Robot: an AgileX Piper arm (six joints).
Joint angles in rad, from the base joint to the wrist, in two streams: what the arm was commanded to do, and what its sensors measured. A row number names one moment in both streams.
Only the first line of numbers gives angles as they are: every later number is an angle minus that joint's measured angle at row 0.
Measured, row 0:
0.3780, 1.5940, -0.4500, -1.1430, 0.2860, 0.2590
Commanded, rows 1 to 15:
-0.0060, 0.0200, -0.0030, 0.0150, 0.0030, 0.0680
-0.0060, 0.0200, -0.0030, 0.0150, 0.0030, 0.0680
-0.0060, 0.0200, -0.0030, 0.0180, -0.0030, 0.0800
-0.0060, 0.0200, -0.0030, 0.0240, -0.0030, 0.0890
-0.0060, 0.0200, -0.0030, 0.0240, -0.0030, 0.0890
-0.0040, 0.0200, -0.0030, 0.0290, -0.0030, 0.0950
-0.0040, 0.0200, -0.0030, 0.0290, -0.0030, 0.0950
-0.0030, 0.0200, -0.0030, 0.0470, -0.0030, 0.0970
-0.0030, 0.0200, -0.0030, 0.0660, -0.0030, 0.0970
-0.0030, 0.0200, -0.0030, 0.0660, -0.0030, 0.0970
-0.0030, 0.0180, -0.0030, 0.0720, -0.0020, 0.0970
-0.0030, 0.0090, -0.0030, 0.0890, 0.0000, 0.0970
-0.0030, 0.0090, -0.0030, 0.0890, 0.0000, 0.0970
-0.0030, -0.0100, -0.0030, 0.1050, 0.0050, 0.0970
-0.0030, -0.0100, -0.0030, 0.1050, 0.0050, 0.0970
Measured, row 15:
0.0000, 0.0130, -0.0060, 0.0840, -0.0050, 0.0850
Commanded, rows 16 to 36:
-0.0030, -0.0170, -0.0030, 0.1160, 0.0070, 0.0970
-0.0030, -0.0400, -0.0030, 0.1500, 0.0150, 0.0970
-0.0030, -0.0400, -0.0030, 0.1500, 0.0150, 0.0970
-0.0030, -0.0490, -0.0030, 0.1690, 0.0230, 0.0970
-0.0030, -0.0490, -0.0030, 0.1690, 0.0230, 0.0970
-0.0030, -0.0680, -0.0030, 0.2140, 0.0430, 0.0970
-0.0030, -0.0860, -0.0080, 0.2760, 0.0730, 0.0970
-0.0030, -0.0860, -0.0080, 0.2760, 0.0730, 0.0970
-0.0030, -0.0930, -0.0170, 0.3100, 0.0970, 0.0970
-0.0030, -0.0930, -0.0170, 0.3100, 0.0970, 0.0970
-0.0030, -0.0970, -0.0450, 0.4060, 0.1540, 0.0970
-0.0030, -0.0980, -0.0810, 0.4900, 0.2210, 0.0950
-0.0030, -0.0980, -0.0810, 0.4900, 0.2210, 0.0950
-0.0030, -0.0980, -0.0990, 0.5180, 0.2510, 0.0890
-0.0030, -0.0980, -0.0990, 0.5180, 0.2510, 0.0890
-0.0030, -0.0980, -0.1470, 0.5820, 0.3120, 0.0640
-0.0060, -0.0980, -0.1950, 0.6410, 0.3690, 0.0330
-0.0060, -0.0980, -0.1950, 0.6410, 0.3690, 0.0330
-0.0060, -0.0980, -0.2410, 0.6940, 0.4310, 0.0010
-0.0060, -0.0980, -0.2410, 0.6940, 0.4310, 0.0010
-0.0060, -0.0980, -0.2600, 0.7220, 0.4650, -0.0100
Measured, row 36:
0.0000, -0.0900, -0.2080, 0.6440, 0.3730, 0.0360
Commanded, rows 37 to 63:
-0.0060, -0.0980, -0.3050, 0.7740, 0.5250, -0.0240
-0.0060, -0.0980, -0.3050, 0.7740, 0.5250, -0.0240
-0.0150, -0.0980, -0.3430, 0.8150, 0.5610, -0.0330
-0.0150, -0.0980, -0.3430, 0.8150, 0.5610, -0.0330
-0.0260, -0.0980, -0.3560, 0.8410, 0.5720, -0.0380
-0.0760, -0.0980, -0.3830, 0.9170, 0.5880, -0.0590
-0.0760, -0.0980, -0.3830, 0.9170, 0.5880, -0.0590
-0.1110, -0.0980, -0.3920, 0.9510, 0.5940, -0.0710
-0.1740, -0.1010, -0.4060, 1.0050, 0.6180, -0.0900
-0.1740, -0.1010, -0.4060, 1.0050, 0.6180, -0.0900
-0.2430, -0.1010, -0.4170, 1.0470, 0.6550, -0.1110
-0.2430, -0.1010, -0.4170, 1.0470, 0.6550, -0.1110
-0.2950, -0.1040, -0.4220, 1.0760, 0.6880, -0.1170
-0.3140, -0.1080, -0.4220, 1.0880, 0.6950, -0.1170
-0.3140, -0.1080, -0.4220, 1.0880, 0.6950, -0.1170
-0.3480, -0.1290, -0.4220, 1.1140, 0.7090, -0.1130
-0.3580, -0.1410, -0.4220, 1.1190, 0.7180, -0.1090
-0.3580, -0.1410, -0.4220, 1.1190, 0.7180, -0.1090
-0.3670, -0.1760, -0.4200, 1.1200, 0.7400, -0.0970
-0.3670, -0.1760, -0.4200, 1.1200, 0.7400, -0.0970
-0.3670, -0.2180, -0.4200, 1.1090, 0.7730, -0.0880
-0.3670, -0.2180, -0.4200, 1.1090, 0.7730, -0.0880
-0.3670, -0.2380, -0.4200, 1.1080, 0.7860, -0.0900
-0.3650, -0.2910, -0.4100, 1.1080, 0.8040, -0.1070
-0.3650, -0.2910, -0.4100, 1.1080, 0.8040, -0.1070
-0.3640, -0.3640, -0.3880, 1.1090, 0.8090, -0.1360
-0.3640, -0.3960, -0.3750, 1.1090, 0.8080, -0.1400
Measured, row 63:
-0.3600, -0.3200, -0.4010, 1.1050, 0.7830, -0.1110
